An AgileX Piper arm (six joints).
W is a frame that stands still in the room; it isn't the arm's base.
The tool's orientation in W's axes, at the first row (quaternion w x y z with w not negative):
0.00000 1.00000 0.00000 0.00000
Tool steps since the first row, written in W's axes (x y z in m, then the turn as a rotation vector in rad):
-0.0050 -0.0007 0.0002 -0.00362 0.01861 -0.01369
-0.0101 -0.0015 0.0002 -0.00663 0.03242 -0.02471
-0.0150 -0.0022 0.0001 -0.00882 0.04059 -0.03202
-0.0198 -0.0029 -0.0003 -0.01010 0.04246 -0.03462
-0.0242 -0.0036 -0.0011 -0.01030 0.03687 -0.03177
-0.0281 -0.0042 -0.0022 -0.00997 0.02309 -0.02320
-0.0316 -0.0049 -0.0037 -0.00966 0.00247 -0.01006
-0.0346 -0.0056 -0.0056 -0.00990 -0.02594 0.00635
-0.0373 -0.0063 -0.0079 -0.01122 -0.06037 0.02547
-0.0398 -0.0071 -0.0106 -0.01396 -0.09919 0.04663
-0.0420 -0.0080 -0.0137 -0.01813 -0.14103 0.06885
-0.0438 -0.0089 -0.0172 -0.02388 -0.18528 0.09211
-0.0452 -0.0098 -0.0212 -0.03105 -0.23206 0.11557
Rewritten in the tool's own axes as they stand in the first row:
-0.0050 0.0007 -0.0002 -0.00362 -0.01861 0.01369
-0.0101 0.0015 -0.0002 -0.00663 -0.03242 0.02471
-0.0150 0.0022 -0.0001 -0.00882 -0.04059 0.03202
-0.0198 0.0029 0.0003 -0.01010 -0.04246 0.03462
-0.0242 0.0036 0.0011 -0.01030 -0.03687 0.03177
-0.0281 0.0042 0.0022 -0.00997 -0.02309 0.02320
-0.0316 0.0049 0.0037 -0.00966 -0.00247 0.01006
-0.0346 0.0056 0.0056 -0.00990 0.02594 -0.00635
-0.0373 0.0063 0.0079 -0.01122 0.06037 -0.02547
-0.0398 0.0071 0.0106 -0.01396 0.09919 -0.04663
-0.0420 0.0080 0.0137 -0.01813 0.14103 -0.06885
-0.0438 0.0089 0.0172 -0.02388 0.18528 -0.09211
-0.0452 0.0098 0.0212 -0.03105 0.23206 -0.11557

